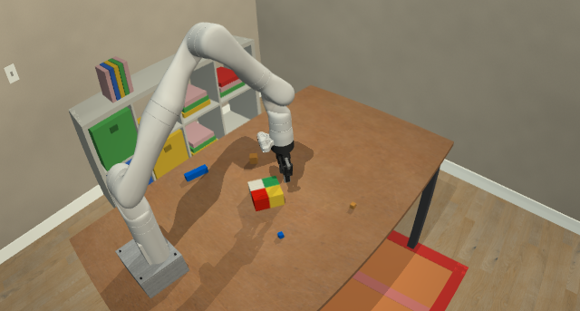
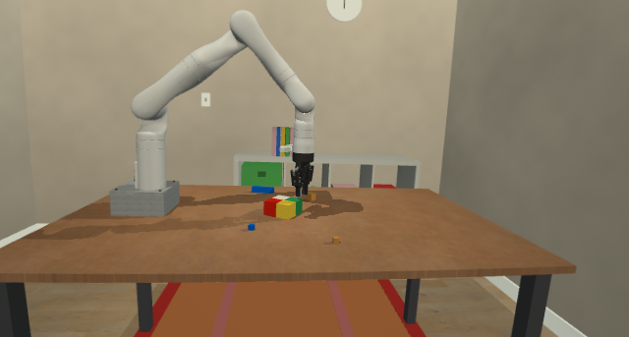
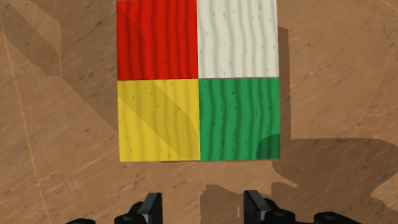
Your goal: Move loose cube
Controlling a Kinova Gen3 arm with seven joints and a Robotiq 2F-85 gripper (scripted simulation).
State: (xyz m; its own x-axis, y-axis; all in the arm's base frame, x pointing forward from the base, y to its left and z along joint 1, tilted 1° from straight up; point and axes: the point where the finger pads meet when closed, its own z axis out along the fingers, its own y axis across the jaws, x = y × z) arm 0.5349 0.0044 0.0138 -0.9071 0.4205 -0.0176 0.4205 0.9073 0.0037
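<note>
The green cube lies 7 cm below my hand, 4 cm to the left of it and 3 cm behind it. Round my hand: red cube 10 cm behind, 7 cm below, 2 cm to the left; white cube 8 cm behind, 7 cm below, 6 cm to the left; yellow cube 7 cm below, 5 cm behind.
</note>
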